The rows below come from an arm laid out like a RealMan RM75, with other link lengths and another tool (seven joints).
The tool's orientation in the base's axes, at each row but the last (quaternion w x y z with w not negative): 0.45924 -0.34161 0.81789 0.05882; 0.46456 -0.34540 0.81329 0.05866; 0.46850 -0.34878 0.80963 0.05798; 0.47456 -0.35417 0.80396 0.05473; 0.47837 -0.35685 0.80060 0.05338; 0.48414 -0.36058 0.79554 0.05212; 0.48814 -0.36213 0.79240 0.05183; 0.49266 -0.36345 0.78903 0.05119; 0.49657 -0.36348 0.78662 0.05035; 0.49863 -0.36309 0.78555 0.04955; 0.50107 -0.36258 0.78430 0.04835
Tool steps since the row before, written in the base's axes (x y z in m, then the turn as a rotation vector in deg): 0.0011 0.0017 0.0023 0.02 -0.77 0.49; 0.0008 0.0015 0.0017 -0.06 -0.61 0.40; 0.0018 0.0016 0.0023 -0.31 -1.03 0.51; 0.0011 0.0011 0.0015 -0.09 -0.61 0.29; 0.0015 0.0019 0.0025 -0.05 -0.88 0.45; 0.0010 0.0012 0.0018 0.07 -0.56 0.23; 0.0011 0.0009 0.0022 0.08 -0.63 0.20; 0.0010 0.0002 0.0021 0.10 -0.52 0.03; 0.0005 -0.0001 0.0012 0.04 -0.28 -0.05; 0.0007 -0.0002 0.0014 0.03 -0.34 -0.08; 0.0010 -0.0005 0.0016 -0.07 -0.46 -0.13
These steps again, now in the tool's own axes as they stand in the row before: -0.0031 0.0001 0.0002 -0.01 -0.70 -0.58; -0.0024 0.0003 0.0002 0.01 -0.51 -0.52; -0.0032 -0.0005 0.0007 0.22 -0.70 -0.94; -0.0021 -0.0002 0.0004 0.11 -0.47 -0.48; -0.0034 -0.0002 0.0006 0.11 -0.73 -0.65; -0.0024 -0.0002 0.0003 0.09 -0.52 -0.31; -0.0025 -0.0006 0.0001 0.15 -0.57 -0.32; -0.0021 -0.0011 -0.0002 0.22 -0.45 -0.17; -0.0011 -0.0007 -0.0003 0.18 -0.22 -0.07; -0.0012 -0.0010 -0.0003 0.24 -0.24 -0.09; -0.0013 -0.0014 -0.0003 0.36 -0.26 -0.19
